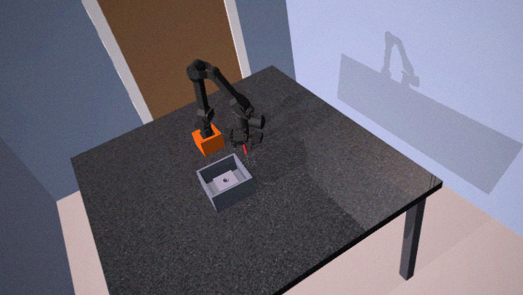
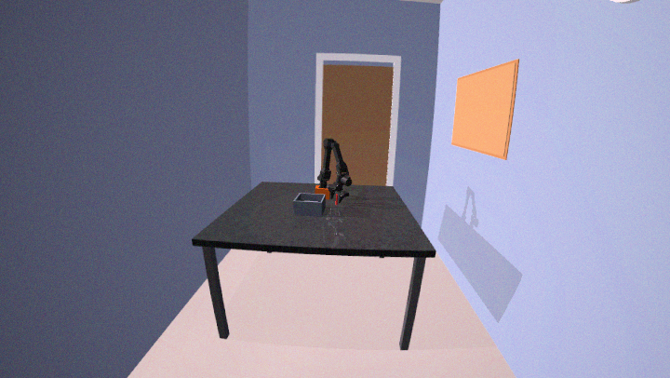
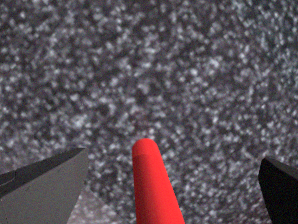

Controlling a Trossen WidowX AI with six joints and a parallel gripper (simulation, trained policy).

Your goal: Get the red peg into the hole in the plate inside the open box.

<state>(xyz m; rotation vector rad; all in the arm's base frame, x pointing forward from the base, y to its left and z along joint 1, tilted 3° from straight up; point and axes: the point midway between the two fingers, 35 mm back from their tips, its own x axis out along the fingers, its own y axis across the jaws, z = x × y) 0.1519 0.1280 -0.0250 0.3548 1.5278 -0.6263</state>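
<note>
The red peg lies 1 cm to the left of my gripper tip and 1 cm above it. Round my gripper tip: pale plate 18 cm ahead, 15 cm to the right, 2 cm above; then grey box 18 cm ahead, 15 cm to the right.
</note>
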